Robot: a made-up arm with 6 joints.
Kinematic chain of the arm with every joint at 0, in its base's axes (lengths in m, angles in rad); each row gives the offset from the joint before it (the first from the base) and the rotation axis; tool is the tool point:
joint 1: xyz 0 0 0.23 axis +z
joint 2: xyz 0 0 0 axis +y
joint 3: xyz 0 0 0.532 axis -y
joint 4: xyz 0 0 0 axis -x
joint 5: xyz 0.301 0 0 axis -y
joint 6: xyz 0 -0.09 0 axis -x
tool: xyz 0 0 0
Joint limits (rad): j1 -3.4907..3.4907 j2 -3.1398..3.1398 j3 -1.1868..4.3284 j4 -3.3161..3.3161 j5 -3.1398..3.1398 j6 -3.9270..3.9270
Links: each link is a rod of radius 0.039 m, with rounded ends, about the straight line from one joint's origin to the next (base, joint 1, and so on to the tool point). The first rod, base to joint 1, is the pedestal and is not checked.
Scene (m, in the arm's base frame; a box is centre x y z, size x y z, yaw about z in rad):
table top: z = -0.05
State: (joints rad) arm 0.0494 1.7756 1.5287 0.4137 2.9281 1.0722
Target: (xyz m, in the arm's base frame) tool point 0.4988 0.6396 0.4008
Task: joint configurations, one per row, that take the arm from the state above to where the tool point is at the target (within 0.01 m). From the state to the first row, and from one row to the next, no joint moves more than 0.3 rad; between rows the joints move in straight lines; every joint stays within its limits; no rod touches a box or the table.
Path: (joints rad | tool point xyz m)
1: 0.2884 1.7030 1.5874 0.4386 2.9281 1.0722 | 0.8196 0.1582 0.1631
2: 0.5273 1.6303 1.6461 0.4635 2.9281 1.0722 | 0.7590 0.3488 0.2434
3: 0.7663 1.5577 1.7048 0.4883 2.9281 1.0722 | 0.6484 0.5138 0.3228
4: 1.0053 1.4850 1.7634 0.5132 2.9281 1.0722 | 0.4988 0.6396 0.4008

